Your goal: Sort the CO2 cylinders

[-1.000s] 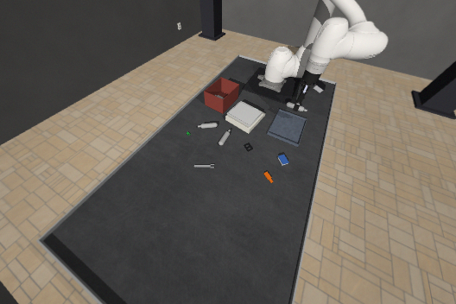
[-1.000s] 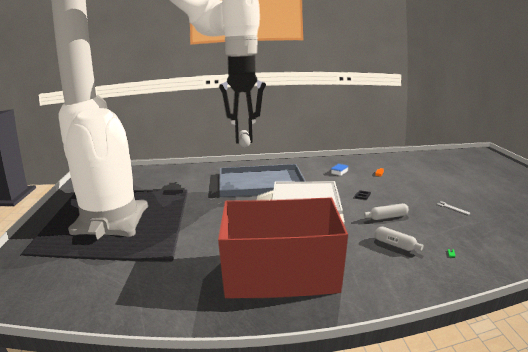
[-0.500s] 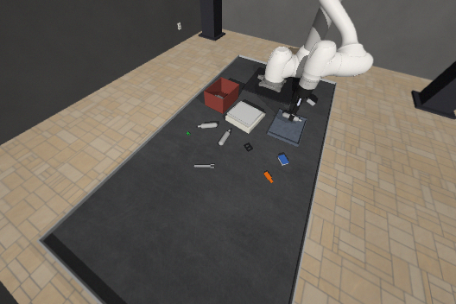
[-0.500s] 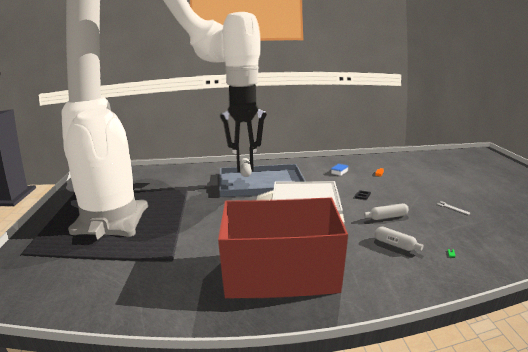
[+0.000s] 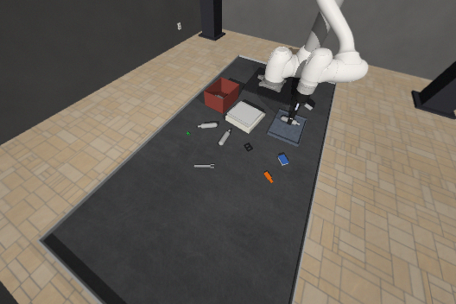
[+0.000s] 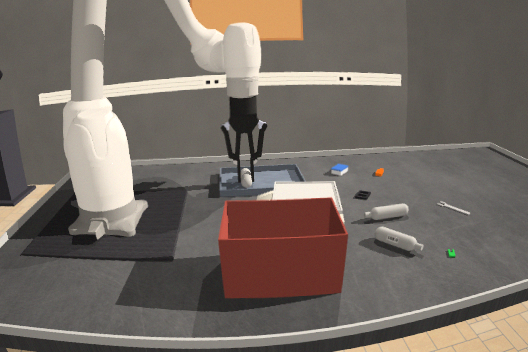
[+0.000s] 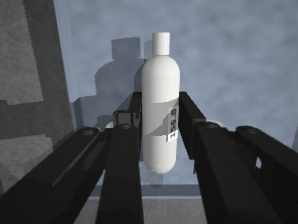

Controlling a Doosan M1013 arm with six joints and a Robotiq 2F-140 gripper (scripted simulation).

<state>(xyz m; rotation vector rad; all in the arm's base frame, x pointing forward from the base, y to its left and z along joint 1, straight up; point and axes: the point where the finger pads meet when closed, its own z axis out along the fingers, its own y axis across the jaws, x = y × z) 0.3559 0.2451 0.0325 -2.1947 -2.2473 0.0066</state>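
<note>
Now: the blue-grey tray 4 cm ahead of my hand and 3 cm below it. From my hand the other things lie so: scale 26 cm to the right, 12 cm ahead; blue block 30 cm ahead, 5 cm to the left, 3 cm below; black part 31 cm ahead, 15 cm to the right, 4 cm below.
</note>
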